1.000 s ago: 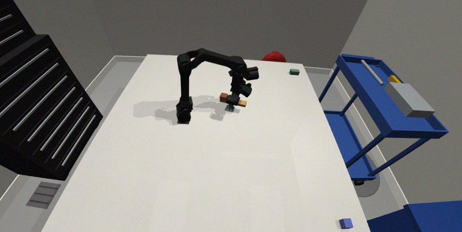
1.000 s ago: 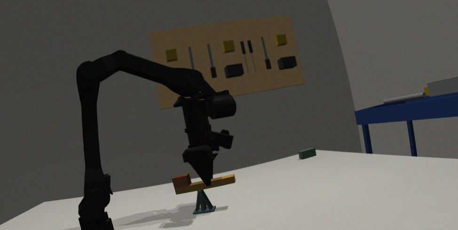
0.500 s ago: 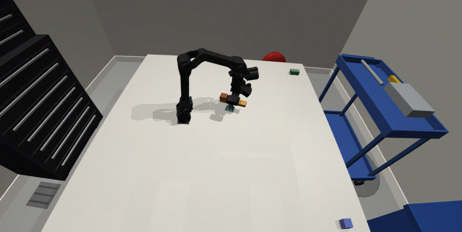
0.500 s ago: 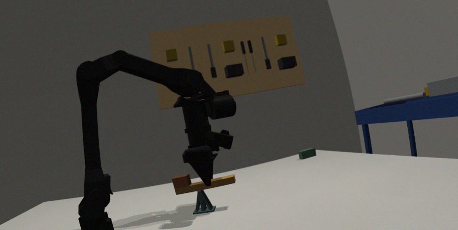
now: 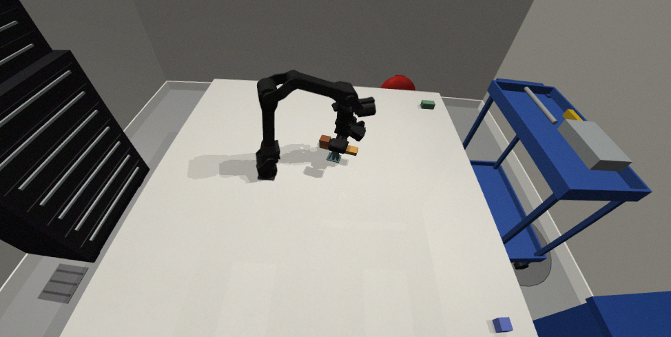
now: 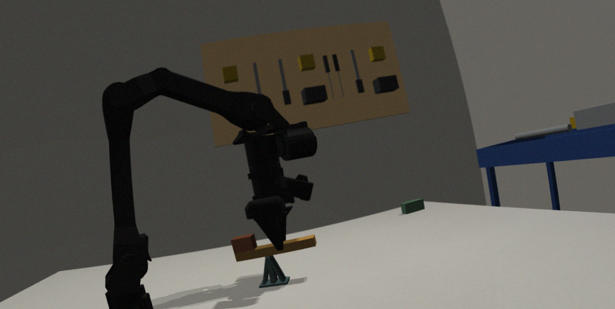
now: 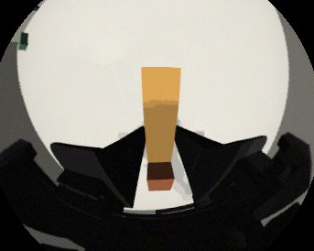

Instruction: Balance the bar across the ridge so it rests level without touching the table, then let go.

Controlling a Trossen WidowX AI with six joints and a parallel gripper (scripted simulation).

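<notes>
Right now my gripper tip is 40 mm past the orange bar, 10 mm to the right of it and 10 mm below it. From my gripper tip the other things lie so: green block (460 mm ahead, 410 mm to the left, 50 mm below); then blue block (590 mm to the right, 460 mm ahead, 50 mm below).
</notes>
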